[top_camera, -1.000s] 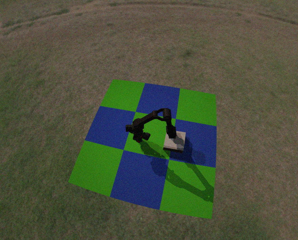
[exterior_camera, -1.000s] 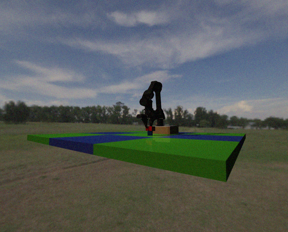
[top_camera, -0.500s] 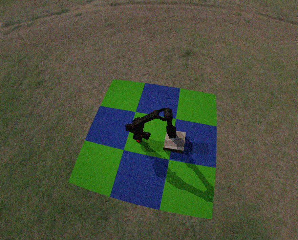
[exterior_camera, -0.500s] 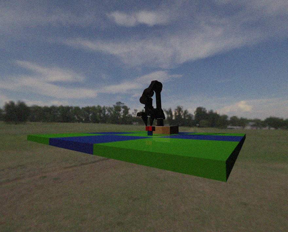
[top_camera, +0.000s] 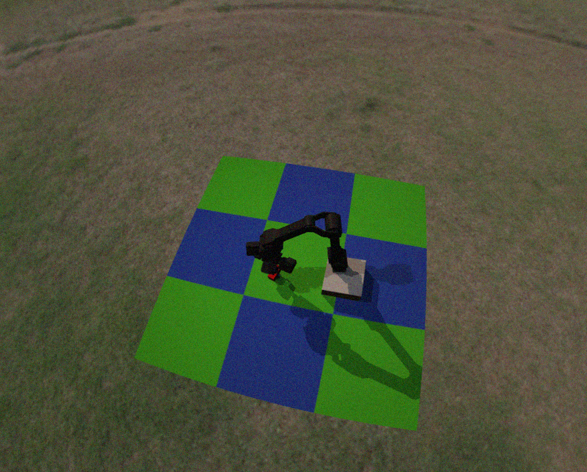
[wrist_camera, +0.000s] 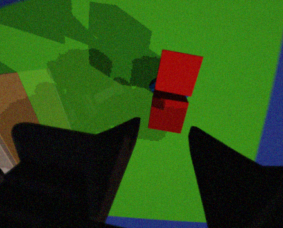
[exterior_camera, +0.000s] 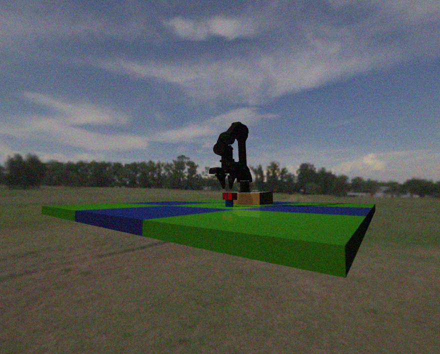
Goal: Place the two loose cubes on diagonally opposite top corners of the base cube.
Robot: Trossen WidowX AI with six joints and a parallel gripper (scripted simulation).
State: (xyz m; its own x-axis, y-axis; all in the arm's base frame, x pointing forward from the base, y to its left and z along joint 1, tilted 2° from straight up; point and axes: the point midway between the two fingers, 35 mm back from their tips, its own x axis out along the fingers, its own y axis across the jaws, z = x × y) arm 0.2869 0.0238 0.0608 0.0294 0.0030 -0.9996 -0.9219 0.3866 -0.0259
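My gripper tip is now 4 cm to the right of the red cube, 4 cm above it and 2 cm short of it. Also, from my gripper tip: blue cube: 7 cm below, 2 cm to the left, 1 cm ahead.
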